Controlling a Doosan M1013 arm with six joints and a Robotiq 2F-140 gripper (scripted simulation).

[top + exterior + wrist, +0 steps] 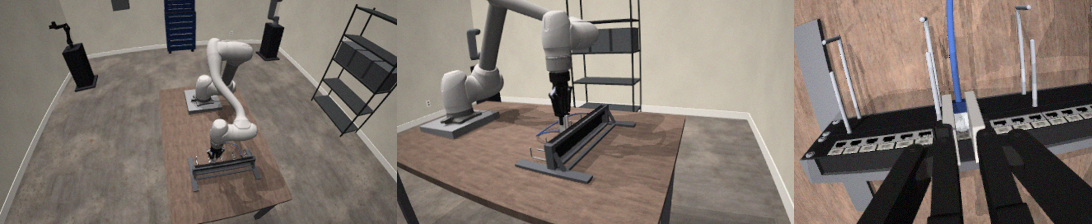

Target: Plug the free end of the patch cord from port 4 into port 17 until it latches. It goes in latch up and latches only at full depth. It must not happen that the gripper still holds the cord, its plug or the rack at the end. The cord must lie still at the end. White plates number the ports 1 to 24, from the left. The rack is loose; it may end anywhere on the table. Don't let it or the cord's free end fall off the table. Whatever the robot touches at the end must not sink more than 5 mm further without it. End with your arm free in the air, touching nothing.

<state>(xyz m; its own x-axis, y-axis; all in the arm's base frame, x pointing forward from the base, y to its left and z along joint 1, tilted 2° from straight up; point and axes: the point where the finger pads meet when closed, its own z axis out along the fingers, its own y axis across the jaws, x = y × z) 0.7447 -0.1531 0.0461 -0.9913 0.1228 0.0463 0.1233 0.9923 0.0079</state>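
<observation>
My gripper is now 10 mm short of the plug and 30 mm above it.
</observation>
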